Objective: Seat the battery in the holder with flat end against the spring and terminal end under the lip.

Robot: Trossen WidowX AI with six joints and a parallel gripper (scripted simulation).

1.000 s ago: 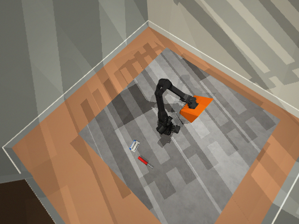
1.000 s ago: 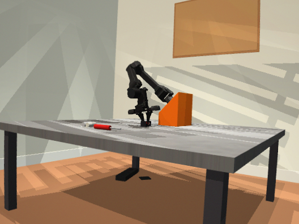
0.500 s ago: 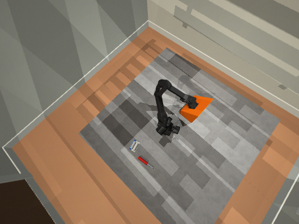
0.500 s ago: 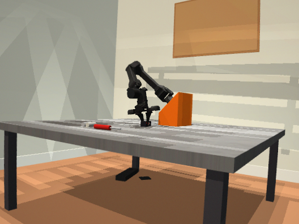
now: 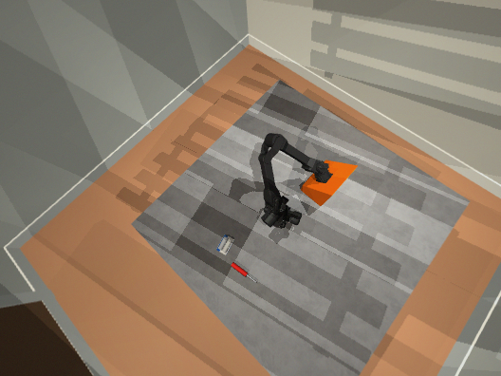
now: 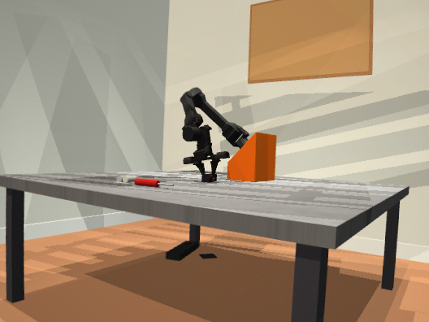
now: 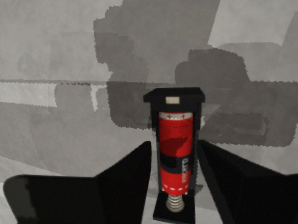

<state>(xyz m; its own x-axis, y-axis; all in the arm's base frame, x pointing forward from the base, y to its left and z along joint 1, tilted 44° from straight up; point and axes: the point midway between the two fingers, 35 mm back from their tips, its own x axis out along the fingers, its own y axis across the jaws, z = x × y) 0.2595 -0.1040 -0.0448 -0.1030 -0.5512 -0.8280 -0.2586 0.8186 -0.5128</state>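
Now: the battery right at my gripper tip. Also, from my gripper tip: battery pack 310 mm ahead, 140 mm to the right; red-handled screwdriver 350 mm ahead, 30 mm to the left.
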